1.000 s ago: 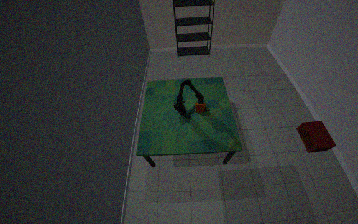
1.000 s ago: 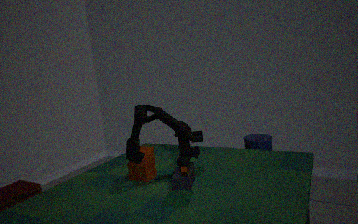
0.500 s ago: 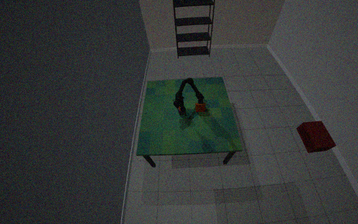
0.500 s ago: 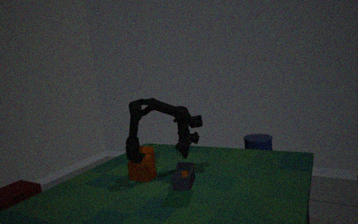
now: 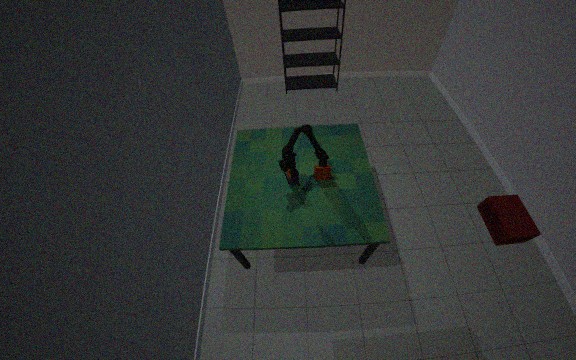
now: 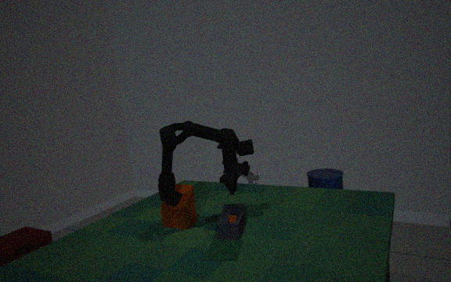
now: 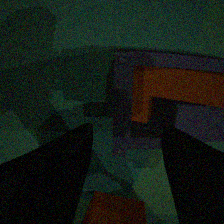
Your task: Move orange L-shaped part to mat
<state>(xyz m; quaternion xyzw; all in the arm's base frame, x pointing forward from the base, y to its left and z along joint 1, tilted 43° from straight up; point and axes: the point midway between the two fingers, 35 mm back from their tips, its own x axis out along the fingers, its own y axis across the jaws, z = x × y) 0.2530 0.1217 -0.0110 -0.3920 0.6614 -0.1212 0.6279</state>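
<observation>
Now: gripper tip 10 mm short of the orange L-shaped part, 40 mm to the left of it and 100 mm above it.
</observation>
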